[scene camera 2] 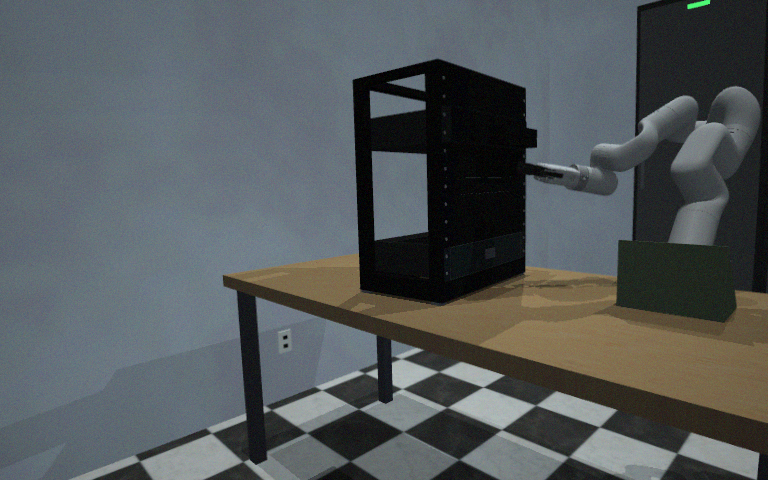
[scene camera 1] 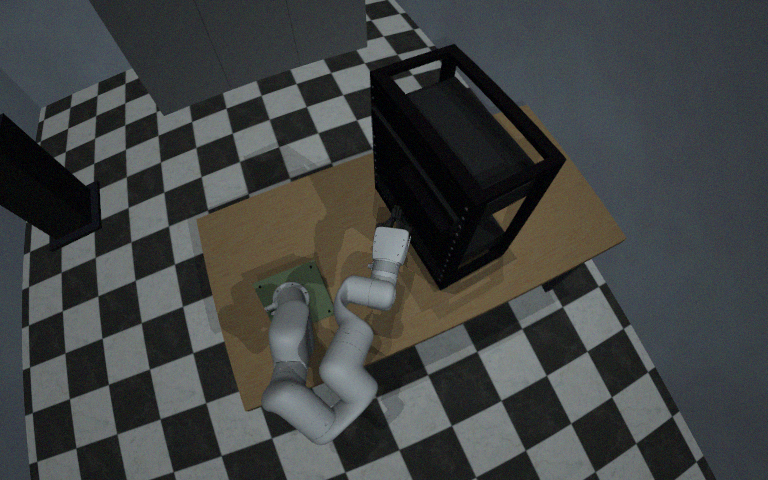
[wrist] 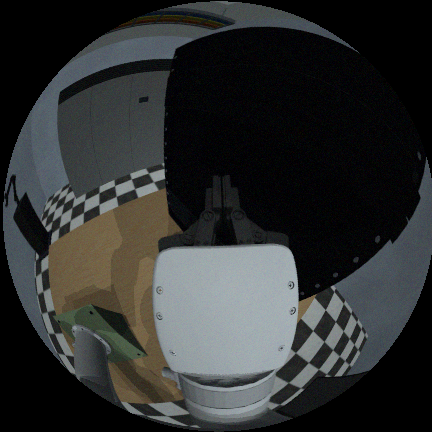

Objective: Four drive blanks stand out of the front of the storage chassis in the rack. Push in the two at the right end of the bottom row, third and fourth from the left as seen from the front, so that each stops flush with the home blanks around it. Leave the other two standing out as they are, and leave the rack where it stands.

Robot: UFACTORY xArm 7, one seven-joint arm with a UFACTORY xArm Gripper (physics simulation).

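Frame: origin at the arm's base, x ahead, y left, z up, level; centimetres.
Where they show: gripper, between the fingertips: (scene camera 2: 518, 167) (scene camera 1: 398, 206) (wrist: 220, 184); arm's base, origin of its link: (scene camera 2: 682, 270) (scene camera 1: 290, 298) (wrist: 90, 339).
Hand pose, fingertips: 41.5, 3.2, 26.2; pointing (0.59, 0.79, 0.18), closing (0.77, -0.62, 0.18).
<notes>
Each offset is from my fingertips to the centre of the thing, as dx, dy, dz. "*": to the spot under its first point. Level surfaces: height alone.
The black rack (scene camera 1: 504, 107) (scene camera 2: 436, 198) (wrist: 300, 125) stands upright on the table, its front towards the arm. The front is so dark that the storage chassis, the four drive blanks and how far each stands out cannot be made out. A black block @(* +2.4, -12.8, +9.0) (scene camera 2: 531, 138) sticks out past the front's far edge in scene camera 2, above the gripper; I cannot tell what it is. My gripper (scene camera 1: 398, 209) (scene camera 2: 524, 168) (wrist: 220, 184) is shut and empty, its fingers pointing at the front at about mid height. Whether the tips touch anything is hidden in the dark.
The wooden table @(dz -35.4) (scene camera 1: 254, 226) (scene camera 2: 566, 350) (wrist: 85, 265) carries the rack and the arm's green base block (scene camera 1: 314, 277) (scene camera 2: 673, 280) (wrist: 120, 325). A dark panel with a pale label @(* +6.4, +5.2, -24.9) (scene camera 2: 489, 253) sits low in the rack's front. A grey cabinet (scene camera 1: 243, 45) (wrist: 110, 135) stands beyond the table.
</notes>
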